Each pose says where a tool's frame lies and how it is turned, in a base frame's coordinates. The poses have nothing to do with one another.
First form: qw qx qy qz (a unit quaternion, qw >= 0); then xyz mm.
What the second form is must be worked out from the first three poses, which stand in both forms.
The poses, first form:
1: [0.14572, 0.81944, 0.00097, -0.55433, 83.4, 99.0, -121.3]
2: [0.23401, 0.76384, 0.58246, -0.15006, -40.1, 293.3, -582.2]
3: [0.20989, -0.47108, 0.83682, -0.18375, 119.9, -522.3, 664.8]
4: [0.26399, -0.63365, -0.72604, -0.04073, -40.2, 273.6, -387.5]
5: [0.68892, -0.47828, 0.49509, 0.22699, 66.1, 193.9, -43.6]
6: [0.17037, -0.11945, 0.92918, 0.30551, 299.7, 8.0, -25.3]
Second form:
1: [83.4, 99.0, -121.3, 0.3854, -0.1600, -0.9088, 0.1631, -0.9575, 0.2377]
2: [-40.1, 293.3, -582.2, 0.2764, 0.8196, -0.5019, 0.9601, -0.2120, 0.1827]
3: [119.9, -522.3, 664.8, -0.4681, -0.8656, -0.1782, -0.7113, 0.4886, -0.5053]
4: [-40.2, 273.6, -387.5, -0.0576, 0.8986, 0.4350, 0.9416, 0.1937, -0.2754]
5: [66.1, 193.9, -43.6, 0.4067, -0.1608, -0.8993, -0.7863, 0.4394, -0.4342]
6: [299.7, 8.0, -25.3, -0.9134, -0.1179, -0.3896, -0.3261, 0.7848, 0.5270]
